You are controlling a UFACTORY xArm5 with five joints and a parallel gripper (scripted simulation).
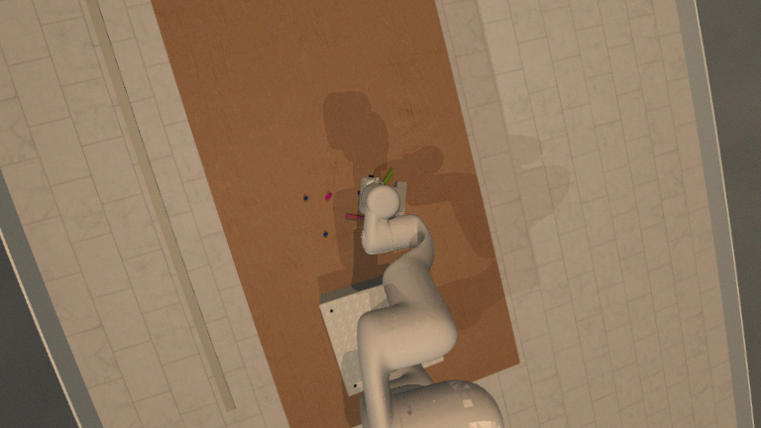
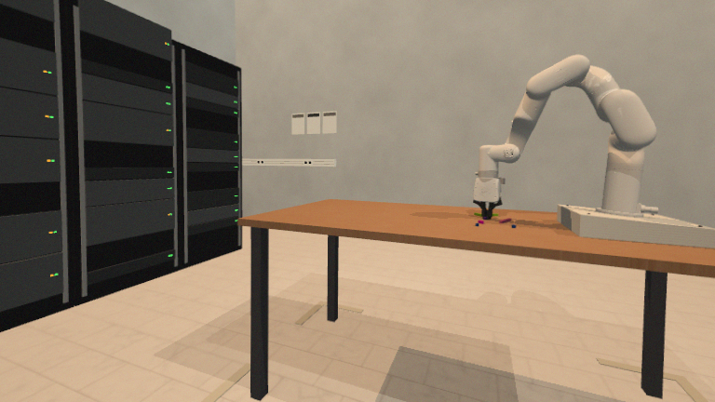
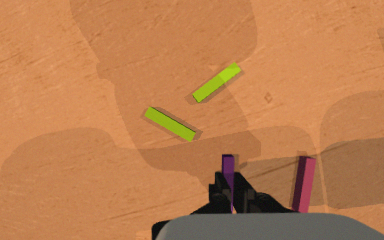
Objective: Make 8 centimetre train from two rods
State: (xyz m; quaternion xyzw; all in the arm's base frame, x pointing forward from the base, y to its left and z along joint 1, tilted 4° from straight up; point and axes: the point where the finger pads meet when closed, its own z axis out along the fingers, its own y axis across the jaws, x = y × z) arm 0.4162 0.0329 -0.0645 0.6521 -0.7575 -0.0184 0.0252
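Now: the purple rod 20 mm below my hand. Also, from my hand: blue rod: 180 mm to the left, 20 mm below; pink rod: 70 mm behind, 30 mm to the left, 20 mm below; magenta rod: 120 mm to the left, 20 mm below.
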